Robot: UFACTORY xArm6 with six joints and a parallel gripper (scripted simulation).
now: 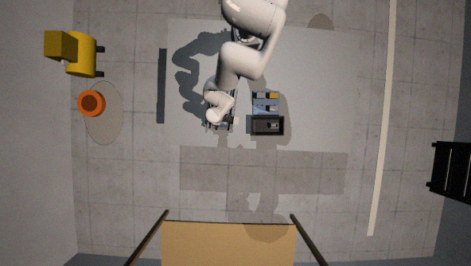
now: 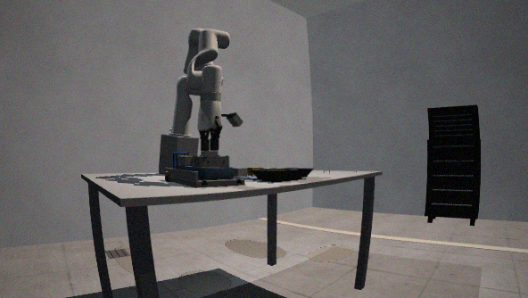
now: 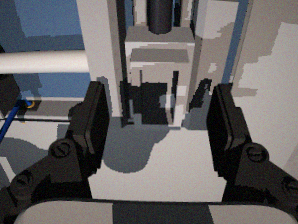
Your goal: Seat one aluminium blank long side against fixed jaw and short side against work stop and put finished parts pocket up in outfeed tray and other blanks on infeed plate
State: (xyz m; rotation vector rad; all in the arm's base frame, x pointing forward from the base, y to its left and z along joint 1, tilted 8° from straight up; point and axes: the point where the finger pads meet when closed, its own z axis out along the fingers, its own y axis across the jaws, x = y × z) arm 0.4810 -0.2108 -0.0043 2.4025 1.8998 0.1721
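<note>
My gripper is now 1 cm short of the dark work stop rod, 5 cm to the right of it and 4 cm above it. Also, from my hand: brass blank (12 cm behind, 39 cm to the left, 11 cm below).
</note>
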